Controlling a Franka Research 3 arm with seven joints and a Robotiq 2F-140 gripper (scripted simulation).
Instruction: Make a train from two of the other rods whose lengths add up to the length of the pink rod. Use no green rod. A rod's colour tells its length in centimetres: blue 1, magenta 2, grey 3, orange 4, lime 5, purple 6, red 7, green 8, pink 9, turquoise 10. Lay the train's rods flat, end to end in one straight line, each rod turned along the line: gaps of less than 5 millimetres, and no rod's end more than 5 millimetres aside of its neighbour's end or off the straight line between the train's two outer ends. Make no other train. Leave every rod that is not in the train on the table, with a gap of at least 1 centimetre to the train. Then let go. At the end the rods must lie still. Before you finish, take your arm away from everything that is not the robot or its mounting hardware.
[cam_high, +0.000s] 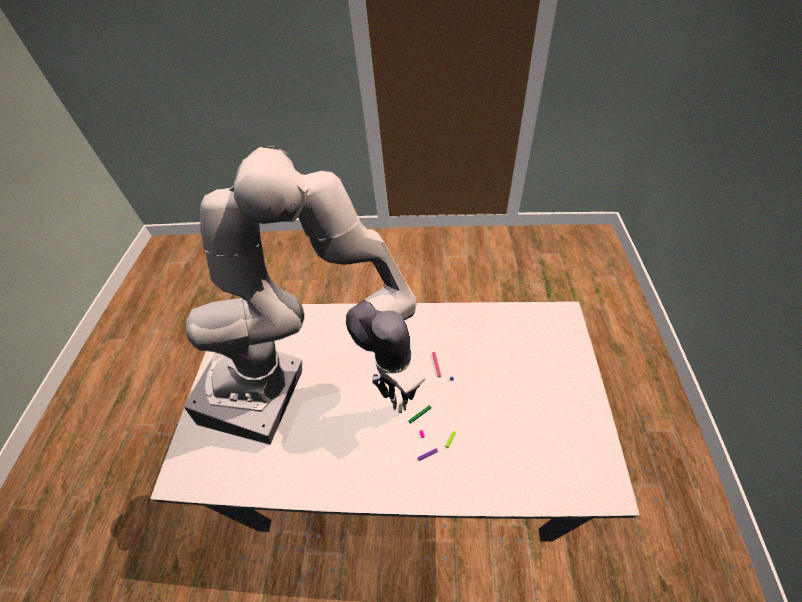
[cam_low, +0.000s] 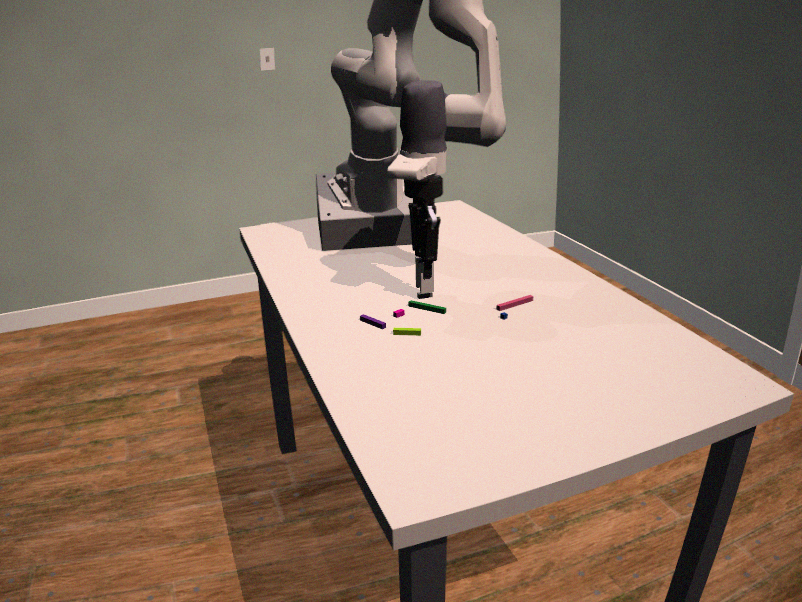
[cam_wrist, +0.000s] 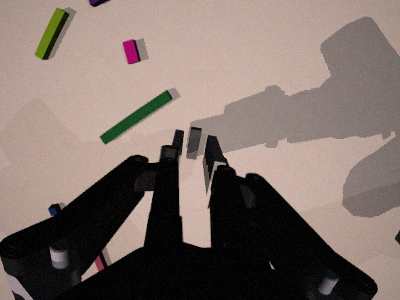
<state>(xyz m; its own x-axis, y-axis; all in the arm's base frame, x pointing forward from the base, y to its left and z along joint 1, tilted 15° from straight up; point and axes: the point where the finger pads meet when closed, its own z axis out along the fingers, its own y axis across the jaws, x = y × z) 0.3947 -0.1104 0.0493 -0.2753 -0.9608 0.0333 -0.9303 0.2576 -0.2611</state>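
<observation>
Now: the grey rod 5 cm below my hand. The rest, counted from my hand: magenta rod: 9 cm to the right, 5 cm below, 5 cm ahead; green rod: 5 cm below, 5 cm ahead, 3 cm to the right; purple rod: 15 cm to the right, 5 cm below, 5 cm ahead.
</observation>
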